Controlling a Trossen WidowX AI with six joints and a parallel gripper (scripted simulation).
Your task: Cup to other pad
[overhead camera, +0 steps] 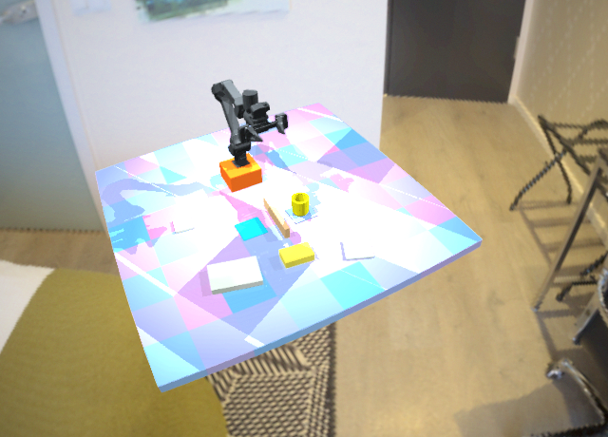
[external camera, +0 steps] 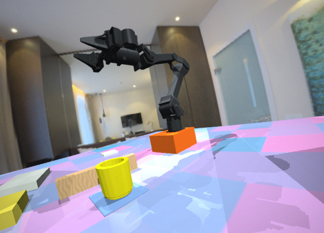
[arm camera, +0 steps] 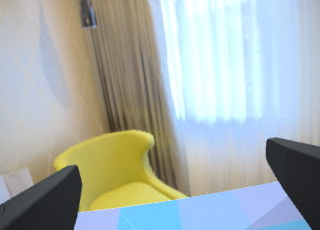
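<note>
Now: gripper tip 10 mm past the yellow cup, 100 mm to the right of it and 350 mm above it. From my gripper tip the other things lie so: light blue pad (100 mm to the left, 390 mm below); then wooden bar (10 mm behind, 10 mm to the right, 370 mm below); then green marble (120 mm to the left, 370 mm below).
</note>
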